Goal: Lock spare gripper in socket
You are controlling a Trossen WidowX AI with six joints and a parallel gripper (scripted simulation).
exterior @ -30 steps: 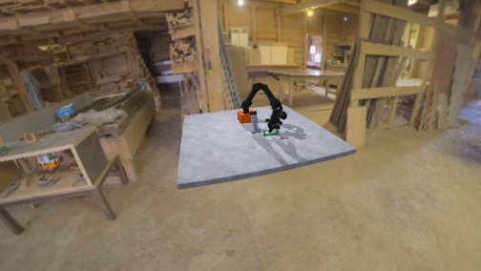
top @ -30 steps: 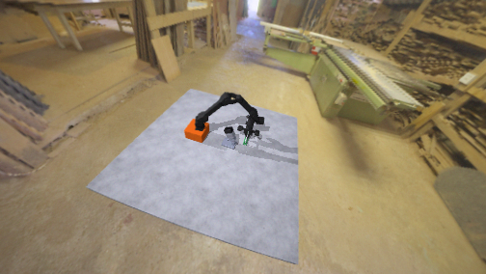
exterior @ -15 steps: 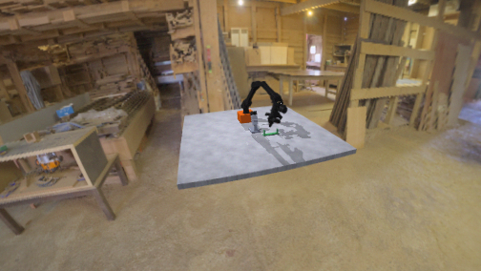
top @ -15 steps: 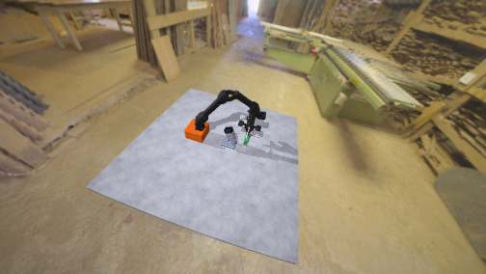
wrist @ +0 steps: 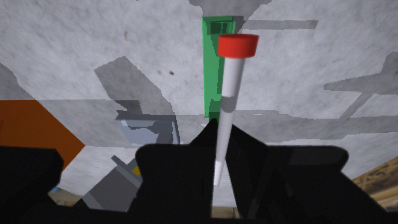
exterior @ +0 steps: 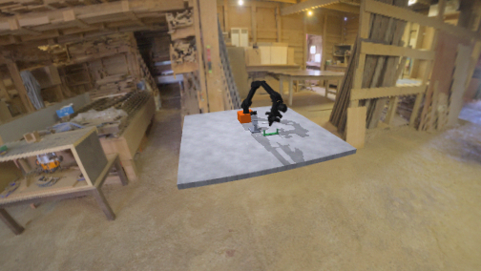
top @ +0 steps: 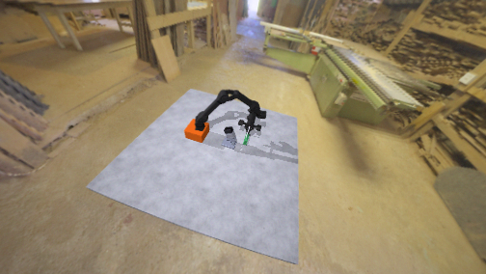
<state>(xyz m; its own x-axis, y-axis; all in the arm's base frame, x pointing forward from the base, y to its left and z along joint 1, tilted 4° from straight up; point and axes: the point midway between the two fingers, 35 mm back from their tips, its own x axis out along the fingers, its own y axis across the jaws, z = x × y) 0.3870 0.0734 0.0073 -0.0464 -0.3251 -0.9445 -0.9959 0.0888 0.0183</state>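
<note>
The green strip is 5 cm below my gripper tip and 1 cm to the left of it. Also, from my gripper tip: grey mount 12 cm behind, 9 cm to the right, 2 cm below; spare gripper 13 cm behind, 9 cm to the right, 5 cm above.
</note>
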